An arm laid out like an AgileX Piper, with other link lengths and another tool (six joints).
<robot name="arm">
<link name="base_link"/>
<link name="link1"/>
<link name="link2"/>
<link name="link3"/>
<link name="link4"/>
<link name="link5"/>
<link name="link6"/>
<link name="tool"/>
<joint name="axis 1" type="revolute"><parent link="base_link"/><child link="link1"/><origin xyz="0 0 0.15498"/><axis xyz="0 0 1"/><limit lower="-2.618" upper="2.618"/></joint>
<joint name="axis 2" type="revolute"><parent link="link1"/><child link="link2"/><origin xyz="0 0 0" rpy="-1.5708 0 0"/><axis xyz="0 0 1"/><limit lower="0" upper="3.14"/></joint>
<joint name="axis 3" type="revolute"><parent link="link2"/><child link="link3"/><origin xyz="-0.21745 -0.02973 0"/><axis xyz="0 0 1"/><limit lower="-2.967" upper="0"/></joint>
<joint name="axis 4" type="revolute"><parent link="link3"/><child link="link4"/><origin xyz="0.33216 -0.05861 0" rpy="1.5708 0 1.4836"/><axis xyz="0 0 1"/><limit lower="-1.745" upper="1.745"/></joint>
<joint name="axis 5" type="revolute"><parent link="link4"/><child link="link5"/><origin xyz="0 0 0" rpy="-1.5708 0 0"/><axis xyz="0 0 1"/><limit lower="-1.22" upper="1.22"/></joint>
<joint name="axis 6" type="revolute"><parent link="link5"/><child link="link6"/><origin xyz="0 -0.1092 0" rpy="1.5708 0 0"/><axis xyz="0 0 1"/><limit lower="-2.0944" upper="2.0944"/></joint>
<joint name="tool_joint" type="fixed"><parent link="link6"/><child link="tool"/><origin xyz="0.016 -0.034 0.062" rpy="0 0.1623 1.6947"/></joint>
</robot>
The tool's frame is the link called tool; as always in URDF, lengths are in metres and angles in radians.
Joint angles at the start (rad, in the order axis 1, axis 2, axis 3, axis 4, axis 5, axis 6):
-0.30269 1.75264 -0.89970 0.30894 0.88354 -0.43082
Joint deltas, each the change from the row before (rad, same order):
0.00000 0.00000 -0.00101 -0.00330 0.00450 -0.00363
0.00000 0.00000 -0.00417 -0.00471 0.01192 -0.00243
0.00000 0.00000 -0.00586 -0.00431 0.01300 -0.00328
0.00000 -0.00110 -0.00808 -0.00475 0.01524 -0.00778
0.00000 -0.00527 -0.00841 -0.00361 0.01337 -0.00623
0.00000 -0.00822 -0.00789 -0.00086 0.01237 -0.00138
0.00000 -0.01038 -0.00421 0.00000 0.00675 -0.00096
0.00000 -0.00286 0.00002 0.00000 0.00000 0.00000
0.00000 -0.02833 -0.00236 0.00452 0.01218 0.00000
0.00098 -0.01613 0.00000 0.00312 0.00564 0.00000
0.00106 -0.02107 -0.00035 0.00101 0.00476 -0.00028
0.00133 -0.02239 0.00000 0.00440 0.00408 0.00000
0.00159 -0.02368 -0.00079 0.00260 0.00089 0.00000
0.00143 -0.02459 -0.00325 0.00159 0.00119 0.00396
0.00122 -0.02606 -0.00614 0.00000 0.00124 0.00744
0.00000 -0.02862 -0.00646 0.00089 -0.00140 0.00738
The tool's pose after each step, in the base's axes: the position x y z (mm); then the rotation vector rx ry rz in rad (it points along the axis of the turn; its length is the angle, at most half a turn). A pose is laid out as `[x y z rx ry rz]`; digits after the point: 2 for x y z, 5 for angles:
[300.61 -89.51 -22.22 -2.19048 -1.79422 -0.41762]
[300.23 -89.69 -21.01 -2.18043 -1.79845 -0.40914]
[300.34 -89.96 -19.35 -2.16964 -1.80372 -0.40183]
[301.21 -90.51 -16.76 -2.15437 -1.81539 -0.39573]
[303.13 -91.27 -12.77 -2.14376 -1.82816 -0.39556]
[305.38 -91.75 -7.94 -2.13989 -1.83513 -0.40040]
[307.47 -92.20 -3.43 -2.13982 -1.84272 -0.40838]
[307.89 -92.34 -2.51 -2.14086 -1.84468 -0.41077]
[311.19 -92.32 7.47 -2.14464 -1.85528 -0.43339]
[312.80 -91.85 12.81 -2.14611 -1.86156 -0.44641]
[315.13 -91.92 19.85 -2.14917 -1.87433 -0.46241]
[317.65 -91.44 27.28 -2.15332 -1.88490 -0.48331]
[320.83 -91.44 35.39 -2.15947 -1.90040 -0.50645]
[324.45 -91.74 44.62 -2.16996 -1.91429 -0.53157]
[328.64 -92.50 55.35 -2.18475 -1.92824 -0.55934]
[333.14 -93.73 67.25 -2.20310 -1.94309 -0.59347]

